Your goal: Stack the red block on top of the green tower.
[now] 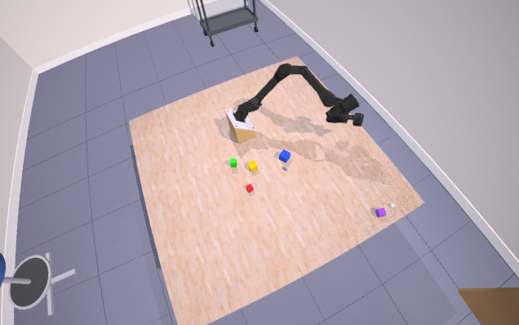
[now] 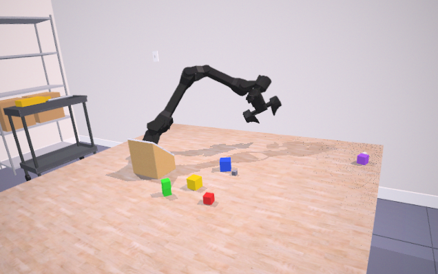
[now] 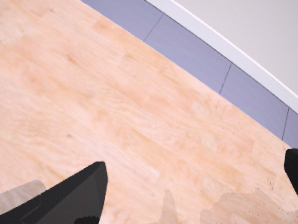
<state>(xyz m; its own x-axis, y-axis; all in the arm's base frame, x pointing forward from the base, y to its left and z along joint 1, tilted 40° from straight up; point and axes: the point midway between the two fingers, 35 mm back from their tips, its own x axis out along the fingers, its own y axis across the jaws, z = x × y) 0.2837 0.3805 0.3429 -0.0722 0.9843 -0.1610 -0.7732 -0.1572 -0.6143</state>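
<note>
The red block is 90 mm ahead of my gripper tip, 620 mm to the right of it and 110 mm below it. Also, from my gripper tip: purple block 470 mm ahead, 90 mm to the right, 100 mm below; then small grey piece 60 mm ahead, 410 mm to the right, 110 mm below; then blue block 380 mm to the right, 100 mm below.
</note>
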